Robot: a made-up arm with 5 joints.
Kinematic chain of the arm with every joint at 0, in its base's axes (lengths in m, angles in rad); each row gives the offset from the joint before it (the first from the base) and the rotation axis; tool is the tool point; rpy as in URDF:
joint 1: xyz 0 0 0.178 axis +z
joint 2: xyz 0 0 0 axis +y
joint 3: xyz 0.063 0 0.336 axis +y
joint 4: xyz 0.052 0 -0.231 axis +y
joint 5: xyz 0.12 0 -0.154 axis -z
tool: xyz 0 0 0 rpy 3.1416 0 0
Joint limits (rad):
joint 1: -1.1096..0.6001
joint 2: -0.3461..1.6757
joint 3: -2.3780..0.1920
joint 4: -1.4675..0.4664
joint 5: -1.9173..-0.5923
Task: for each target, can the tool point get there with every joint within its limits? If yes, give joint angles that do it. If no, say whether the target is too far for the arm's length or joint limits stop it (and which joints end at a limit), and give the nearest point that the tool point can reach.
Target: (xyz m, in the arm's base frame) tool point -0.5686 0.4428 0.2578
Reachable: no: joint limits stop it (at a limit: joint 2, joint 3, joint 4) | nearest point -0.0811 0.0632 0.1178 | short by 0.634 m
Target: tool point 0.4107 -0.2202 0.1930
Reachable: yes | joints -0.4921 0.5229 -0.5093 -0.8563 -1.1347
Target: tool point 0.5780 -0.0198 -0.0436
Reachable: yes | joints -0.0343 1.1844 -1.2091 -0.5708 -0.7325
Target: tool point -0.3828 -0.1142 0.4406
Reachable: no: joint limits stop it (at a limit: joint 2, joint 3, joint 4) | nearest point -0.1935 -0.0577 0.7202 | short by 0.342 m
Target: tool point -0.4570 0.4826 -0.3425
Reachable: no: too far | nearest point -0.0481 0.0508 -0.0891 | short by 0.646 m
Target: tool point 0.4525 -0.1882 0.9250
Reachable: no: too far | nearest point 0.3875 -0.1611 0.8176 | short by 0.128 m
